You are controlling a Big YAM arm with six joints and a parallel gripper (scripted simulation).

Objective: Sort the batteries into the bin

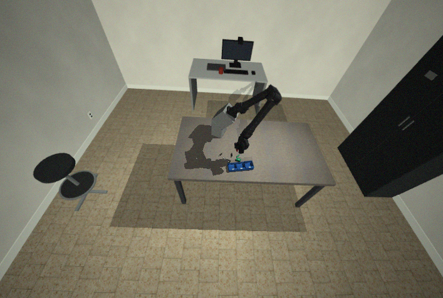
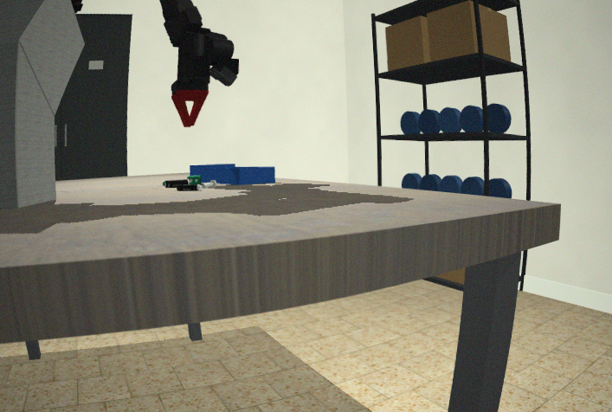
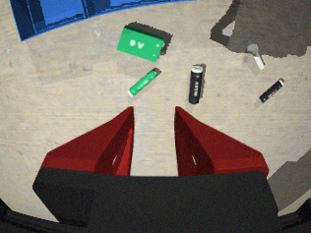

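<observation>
The blue tray lies 100 mm ahead of my hand, 40 mm to the left of it and 110 mm below it. Also, from my hand: green 9 V battery (10 mm ahead, 10 mm to the left, 120 mm below); then white bolt (20 mm ahead, 130 mm to the right, 130 mm below); then thin green battery (40 mm behind, 10 mm to the left, 130 mm below).
</observation>
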